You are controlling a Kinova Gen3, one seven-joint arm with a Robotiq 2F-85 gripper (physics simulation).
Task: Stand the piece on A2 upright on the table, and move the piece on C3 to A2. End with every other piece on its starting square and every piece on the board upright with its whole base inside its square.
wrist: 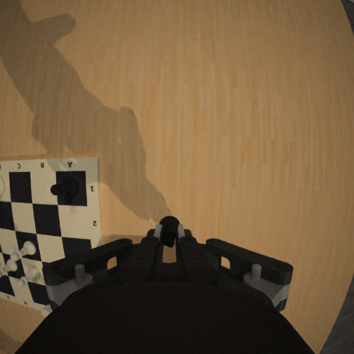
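My gripper [169, 233] is shut on a black piece [169, 221]. It holds the piece over the wooden table [225, 125], beside the A edge of the board [95, 205], off the board. The piece's round top shows between the fingertips; its lower part is mostly hidden, and its height above the table is hard to tell. Square A2 shows bare. A white piece [30, 248] stands on C3, its head leaning left in the view. The gripper body hides the board's near right part.
A black piece [71, 188] stands on A1. Two more white pieces [33, 273] [9, 265] stand close to the C3 piece, toward the lower left. Part of a white piece [1, 186] shows at the left edge in row 1. The arm's shadow crosses the table at upper left.
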